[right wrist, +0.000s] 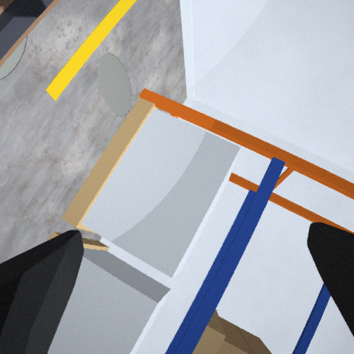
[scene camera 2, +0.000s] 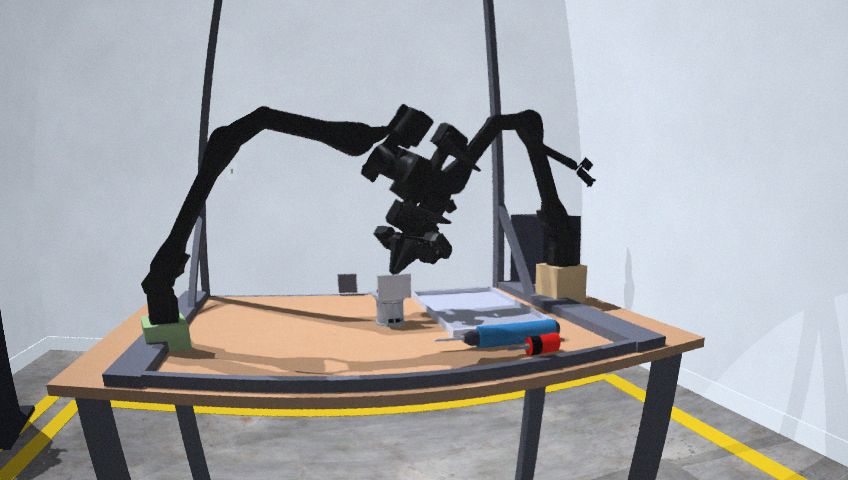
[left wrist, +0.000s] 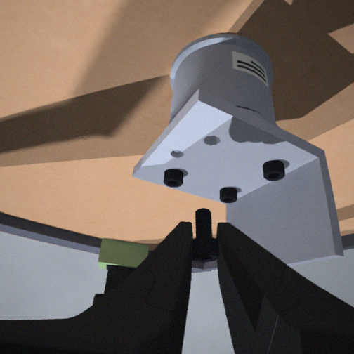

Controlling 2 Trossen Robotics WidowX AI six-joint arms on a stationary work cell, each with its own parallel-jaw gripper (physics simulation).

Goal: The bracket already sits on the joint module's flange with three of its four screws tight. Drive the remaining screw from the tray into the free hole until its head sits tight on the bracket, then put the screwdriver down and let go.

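Frame: origin at the left arm's base, x left, y back, z up, level; metres.
Seen in the pictures: left gripper, fingertip midpoint: [scene camera 2: 392, 273]; right gripper, fingertip midpoint: [scene camera 2: 464, 195]; left arm's base, origin of the base link: [scene camera 2: 562, 264]; right arm's base, origin of the base link: [scene camera 2: 163, 320].
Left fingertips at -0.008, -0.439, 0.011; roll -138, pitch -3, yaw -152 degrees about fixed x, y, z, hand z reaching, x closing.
Pixels of each thing's middle, then the offset from my left fingertips to it, as dx, dy, dz.
- grey joint module, body centre: [scene camera 2: 390, 309] +0.018, -0.014, -0.073
- table with the light grey L-shaped bracket, body centre: [scene camera 2: 389, 285] +0.018, -0.014, -0.023
- blue screwdriver, body centre: [scene camera 2: 499, 335] +0.271, +0.110, -0.085
- red screwdriver, body centre: [scene camera 2: 533, 345] +0.355, +0.132, -0.088
- pale tray, body centre: [scene camera 2: 475, 308] -0.010, +0.201, -0.097
The grey joint module [scene camera 2: 389, 312] [left wrist: 212, 75] stands upright on the table with the light grey L-shaped bracket [scene camera 2: 393, 287] [left wrist: 285, 220] on top. Three black screws [left wrist: 173, 177] [left wrist: 228, 195] [left wrist: 274, 170] sit in the bracket; an empty hole [left wrist: 212, 140] and a smaller hole [left wrist: 177, 153] show beside them. My left gripper [scene camera 2: 394, 271] [left wrist: 203, 232] is shut on a black screw [left wrist: 203, 222], its shank sticking out past the fingertips, apart from the bracket. My right gripper [right wrist: 196, 238] is open and empty. A blue screwdriver [scene camera 2: 517, 333] and a red screwdriver [scene camera 2: 544, 343] lie at the front right.
The pale tray [scene camera 2: 464, 299] lies right of the joint module. A dark frame bar [scene camera 2: 357, 383] runs along the table's front edge. Both arms crowd together above the joint module, the right wrist close over the left. A blue and orange rack [right wrist: 230, 265] shows in the right wrist view.
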